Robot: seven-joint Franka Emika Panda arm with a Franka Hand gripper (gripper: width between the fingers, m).
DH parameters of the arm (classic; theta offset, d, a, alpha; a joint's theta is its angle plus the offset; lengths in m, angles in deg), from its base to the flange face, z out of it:
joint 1: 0 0.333 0 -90
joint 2: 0 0 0 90
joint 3: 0 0.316 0.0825 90
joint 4: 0 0 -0.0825 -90
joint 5: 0 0.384 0 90
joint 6: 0 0 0.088 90
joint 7: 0 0.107 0 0
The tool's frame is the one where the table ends.
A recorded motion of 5 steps. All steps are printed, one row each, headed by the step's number.
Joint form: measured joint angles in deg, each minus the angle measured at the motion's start. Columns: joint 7, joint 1, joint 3, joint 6, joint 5, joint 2, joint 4.
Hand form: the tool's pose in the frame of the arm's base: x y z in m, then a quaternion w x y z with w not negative. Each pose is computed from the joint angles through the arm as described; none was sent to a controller.
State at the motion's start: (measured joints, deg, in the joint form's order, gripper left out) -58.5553 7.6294 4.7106 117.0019 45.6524 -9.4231 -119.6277
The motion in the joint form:
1: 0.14 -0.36 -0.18 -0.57 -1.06 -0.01 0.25
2: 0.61 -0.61 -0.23 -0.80 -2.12 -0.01 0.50
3: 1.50 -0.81 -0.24 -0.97 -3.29 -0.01 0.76
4: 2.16 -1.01 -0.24 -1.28 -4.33 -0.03 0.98
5: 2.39 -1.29 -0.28 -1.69 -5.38 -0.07 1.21
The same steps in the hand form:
1: 0.5043 0.1479 0.5230 0.29365 -0.84353 -0.41011 -0.18451
2: 0.5052 0.1449 0.5242 0.28716 -0.84631 -0.41031 -0.18152
3: 0.5059 0.1425 0.5255 0.28029 -0.85043 -0.40832 -0.17744
4: 0.5062 0.1404 0.5265 0.27452 -0.85347 -0.40774 -0.17316
5: 0.5066 0.1372 0.5277 0.26817 -0.85524 -0.40971 -0.16969

